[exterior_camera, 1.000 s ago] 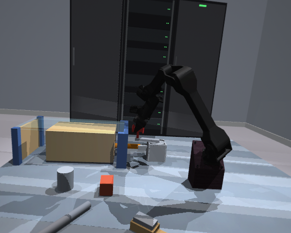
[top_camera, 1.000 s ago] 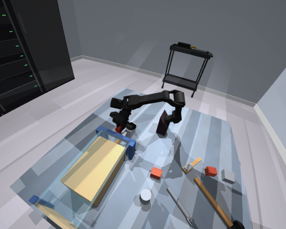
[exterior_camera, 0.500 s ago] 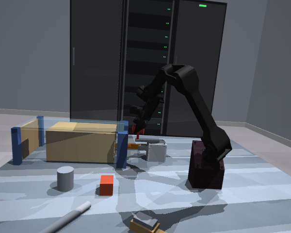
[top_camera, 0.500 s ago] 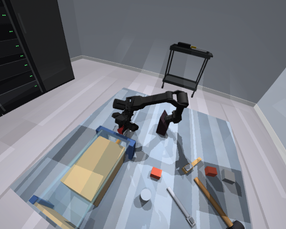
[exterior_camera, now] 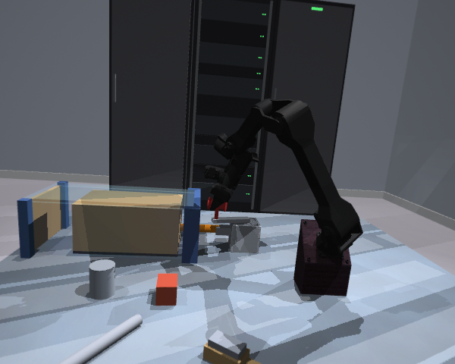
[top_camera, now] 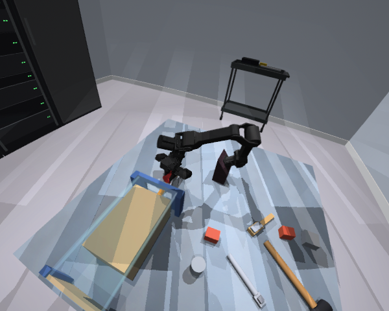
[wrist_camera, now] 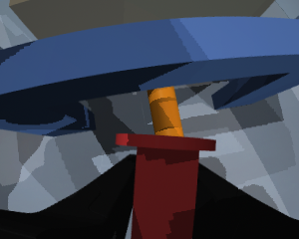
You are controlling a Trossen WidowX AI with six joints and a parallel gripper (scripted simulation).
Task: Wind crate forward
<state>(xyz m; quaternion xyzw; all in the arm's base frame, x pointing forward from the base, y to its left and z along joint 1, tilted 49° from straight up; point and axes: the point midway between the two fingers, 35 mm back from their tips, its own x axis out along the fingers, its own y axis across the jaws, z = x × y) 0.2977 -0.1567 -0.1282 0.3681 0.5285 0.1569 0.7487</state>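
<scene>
My gripper tip is 50 mm past the crank handle, 10 mm to the left of it and 30 mm above it. Also, from my gripper tip: red knob: 20 mm behind; grey winch: 120 mm behind, 40 mm to the right, 100 mm below; frame: 50 mm ahead, 20 mm to the right, 30 mm below.
</scene>
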